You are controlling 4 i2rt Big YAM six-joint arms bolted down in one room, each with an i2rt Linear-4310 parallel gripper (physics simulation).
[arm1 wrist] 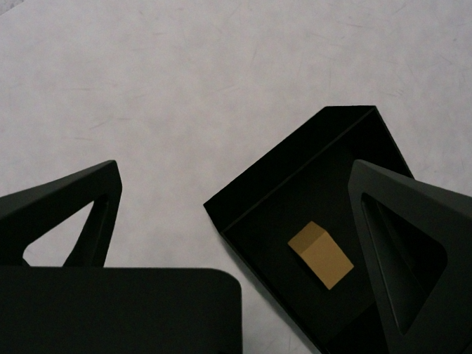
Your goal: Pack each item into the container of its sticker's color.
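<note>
A black open container [265,170] stands on the table at the centre right of the arm1 wrist view, turned at an angle. A tan block [326,257] lies inside on its floor. No sticker shows on the block's visible faces. The arm1 gripper [235,175] is open with its fingers wide apart and nothing between them. It is above the table, with its right finger covering part of the container and its left finger over the table to the left of it. The arm2, arm3 and arm4 grippers do not show.
The pale table top [175,75] runs under the container. Its edge shows at the top left corner, with a bit of grey floor [7,5] beyond. A dark rounded part [115,310] of the arm covers the lower left of the view.
</note>
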